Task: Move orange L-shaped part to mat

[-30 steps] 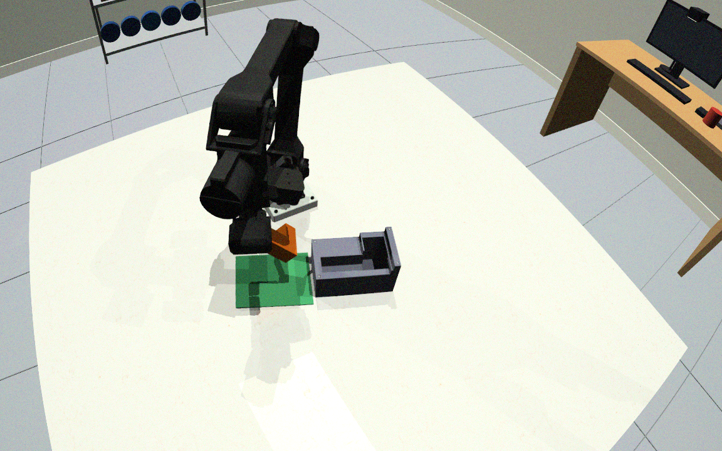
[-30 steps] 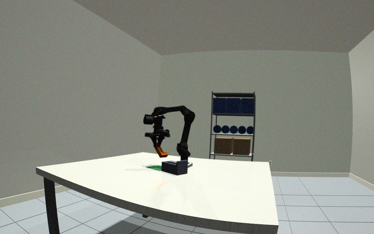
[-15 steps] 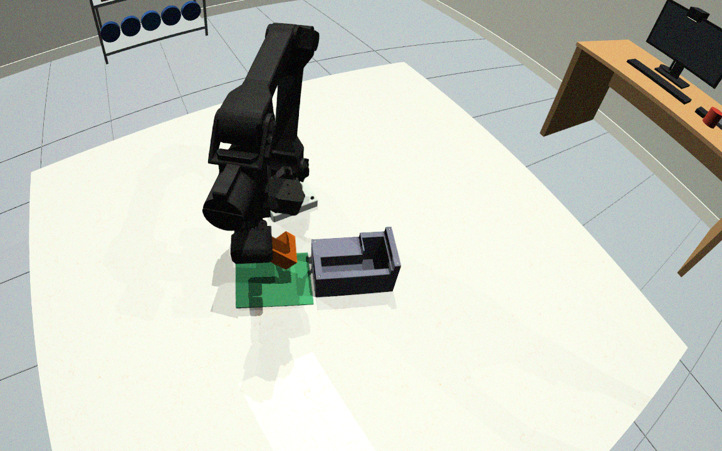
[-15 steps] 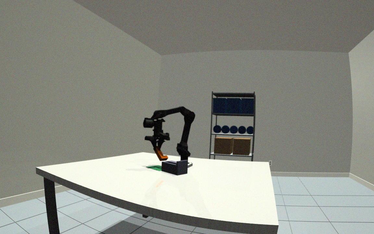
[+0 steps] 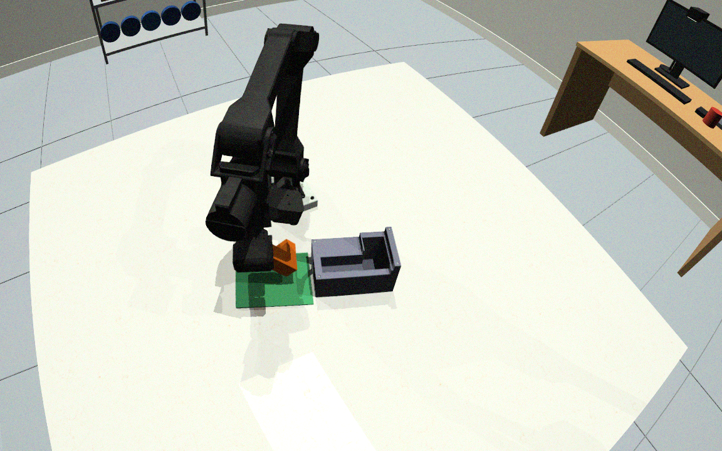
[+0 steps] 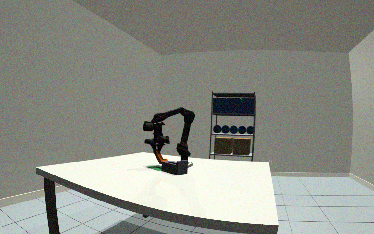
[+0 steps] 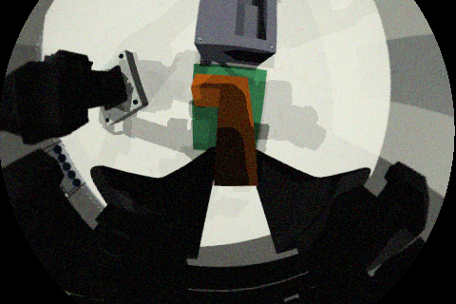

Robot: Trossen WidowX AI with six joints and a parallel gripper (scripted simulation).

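Now: gripper tip 10 mm short of the green mat, 20 mm to the right of it and 120 mm above it. Also, from my gripper tip: orange L-shaped part (30 mm to the left, 30 mm below).
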